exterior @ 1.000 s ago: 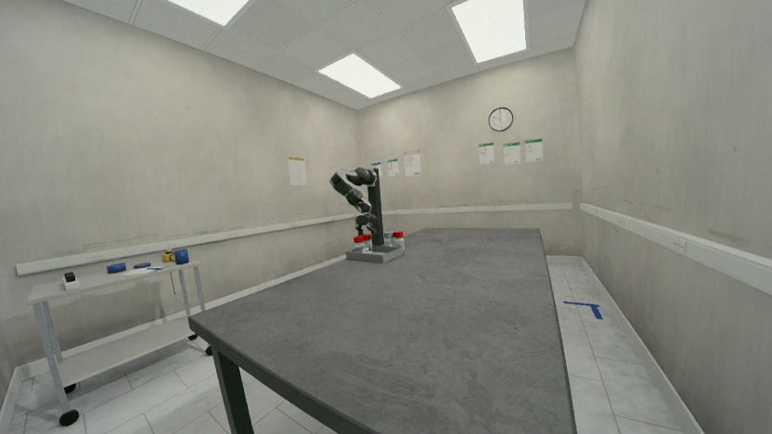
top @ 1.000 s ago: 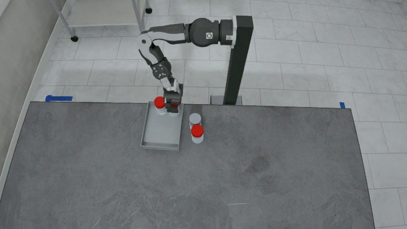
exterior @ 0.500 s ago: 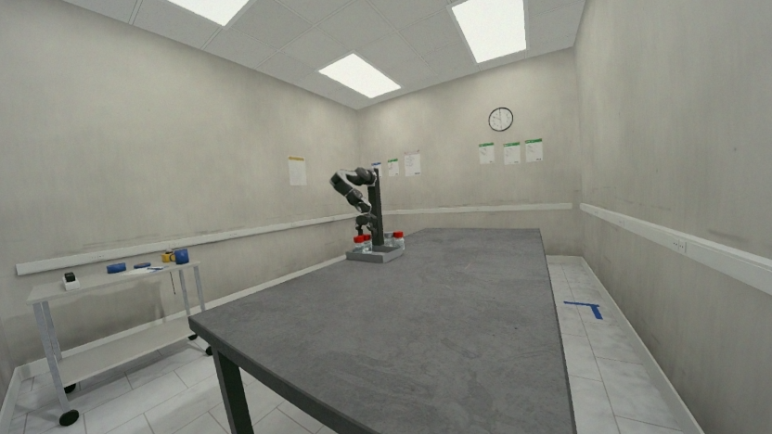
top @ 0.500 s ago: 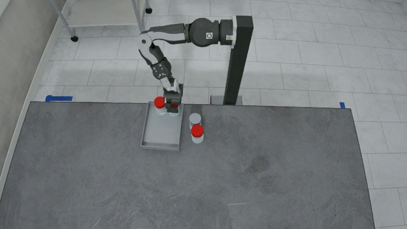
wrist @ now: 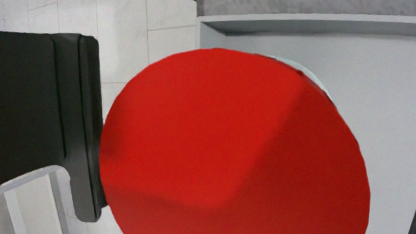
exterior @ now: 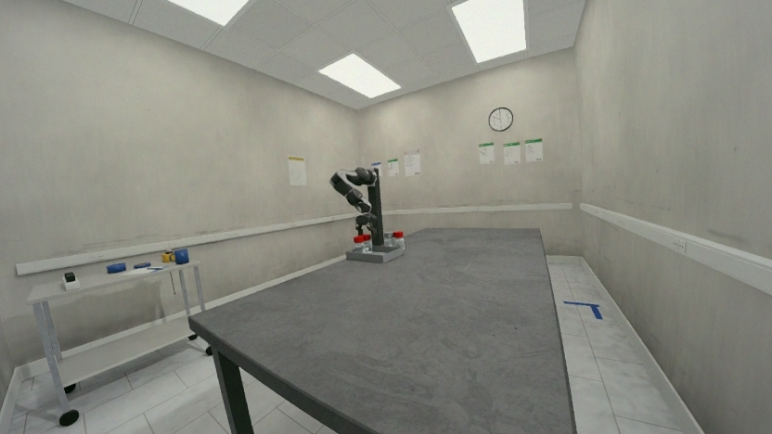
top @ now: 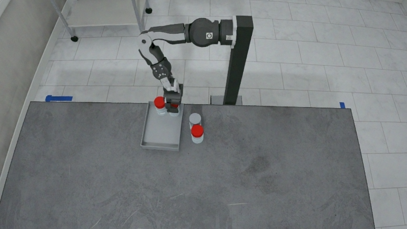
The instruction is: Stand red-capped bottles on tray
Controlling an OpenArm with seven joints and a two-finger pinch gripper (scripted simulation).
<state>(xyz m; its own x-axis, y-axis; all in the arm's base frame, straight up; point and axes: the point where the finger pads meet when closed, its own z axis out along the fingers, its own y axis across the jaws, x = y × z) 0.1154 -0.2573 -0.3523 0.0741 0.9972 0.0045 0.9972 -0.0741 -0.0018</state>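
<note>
My gripper is now 10 cm to the right of the grey-capped bottle, 8 cm short of it and 5 cm above it. Also, from my hand: grey tray 8 cm below, 8 cm ahead, 6 cm to the right.
</note>
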